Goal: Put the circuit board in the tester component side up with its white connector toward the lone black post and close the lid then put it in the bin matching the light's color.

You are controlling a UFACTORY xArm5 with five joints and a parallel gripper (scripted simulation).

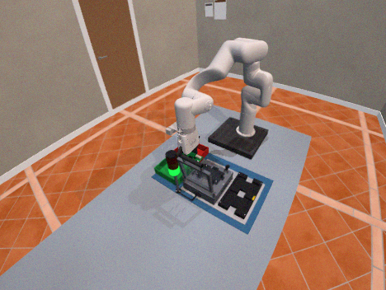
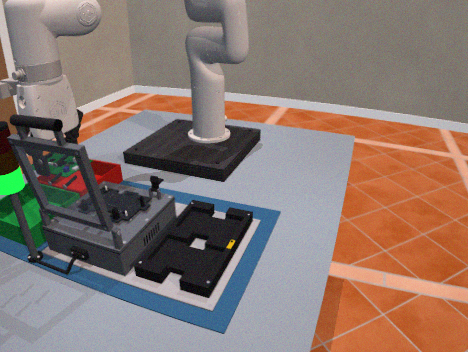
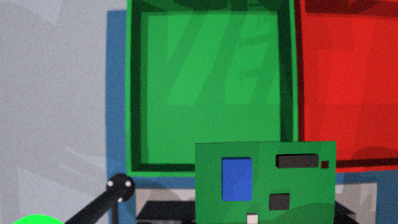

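The green bin lies 20 mm ahead of my hand, 100 mm to the right of it and 140 mm below it. The rest, counted from my hand: green circuit board (10 mm below); then black catch (80 mm behind, 160 mm to the left, 60 mm below); then clear lid (90 mm ahead, 100 mm to the left, 30 mm above).
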